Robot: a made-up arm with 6 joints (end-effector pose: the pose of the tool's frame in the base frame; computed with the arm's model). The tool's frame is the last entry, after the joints. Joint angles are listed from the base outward.
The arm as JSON. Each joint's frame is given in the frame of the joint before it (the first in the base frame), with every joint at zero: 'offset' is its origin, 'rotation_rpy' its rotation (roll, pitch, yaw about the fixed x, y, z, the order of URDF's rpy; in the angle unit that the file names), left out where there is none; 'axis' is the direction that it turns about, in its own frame. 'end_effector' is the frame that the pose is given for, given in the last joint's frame.
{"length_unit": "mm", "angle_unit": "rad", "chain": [
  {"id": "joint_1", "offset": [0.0, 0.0, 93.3], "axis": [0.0, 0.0, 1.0]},
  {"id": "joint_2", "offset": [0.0, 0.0, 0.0], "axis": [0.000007, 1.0, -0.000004]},
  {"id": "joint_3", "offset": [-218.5, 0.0, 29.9], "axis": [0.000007, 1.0, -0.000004]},
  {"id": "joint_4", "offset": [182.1, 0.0, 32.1], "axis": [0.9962, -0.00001, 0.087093]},
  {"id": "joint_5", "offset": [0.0, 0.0, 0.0], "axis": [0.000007, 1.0, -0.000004]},
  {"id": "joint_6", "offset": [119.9, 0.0, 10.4], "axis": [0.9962, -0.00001, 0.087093]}
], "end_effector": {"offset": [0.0, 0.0, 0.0], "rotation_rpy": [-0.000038, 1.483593, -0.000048]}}
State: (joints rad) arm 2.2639 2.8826 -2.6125 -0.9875 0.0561 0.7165
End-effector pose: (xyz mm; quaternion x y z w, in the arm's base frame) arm -328.1 404.0 77.1 -0.7383 0.2468 0.5170 0.3560
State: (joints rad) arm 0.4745 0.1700 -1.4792 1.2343 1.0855 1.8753
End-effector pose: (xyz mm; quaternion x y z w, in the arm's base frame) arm -179.2 21.0 393.1 -0.1150 -0.5314 -0.8084 0.2254
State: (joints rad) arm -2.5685 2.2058 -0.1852 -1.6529 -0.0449 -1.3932
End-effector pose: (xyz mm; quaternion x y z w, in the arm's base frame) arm -47.8 -37.2 -38.7 -0.2286 0.9561 0.0390 0.1792
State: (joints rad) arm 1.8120 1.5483 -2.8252 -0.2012 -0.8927 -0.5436
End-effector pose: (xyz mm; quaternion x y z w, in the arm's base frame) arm -11.7 -31.0 588.8 0.2890 -0.1766 0.4862 0.8055
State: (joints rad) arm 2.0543 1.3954 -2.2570 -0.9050 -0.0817 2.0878
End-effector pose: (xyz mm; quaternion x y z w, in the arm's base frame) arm -76.8 129.7 573.8 0.1466 -0.2425 -0.9574 0.0556
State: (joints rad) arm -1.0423 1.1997 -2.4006 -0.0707 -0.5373 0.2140
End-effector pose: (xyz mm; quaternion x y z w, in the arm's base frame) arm -19.2 41.5 605.6 -0.0860 -0.0944 -0.4286 0.8944
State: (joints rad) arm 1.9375 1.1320 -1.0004 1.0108 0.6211 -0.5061
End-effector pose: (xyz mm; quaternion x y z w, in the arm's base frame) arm -132.5 179.5 270.2 -0.6605 0.4860 0.5722 0.0095
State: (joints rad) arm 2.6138 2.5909 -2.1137 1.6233 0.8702 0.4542
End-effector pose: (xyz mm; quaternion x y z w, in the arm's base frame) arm -436.7 148.2 102.0 0.4223 -0.6524 -0.1292 0.6159
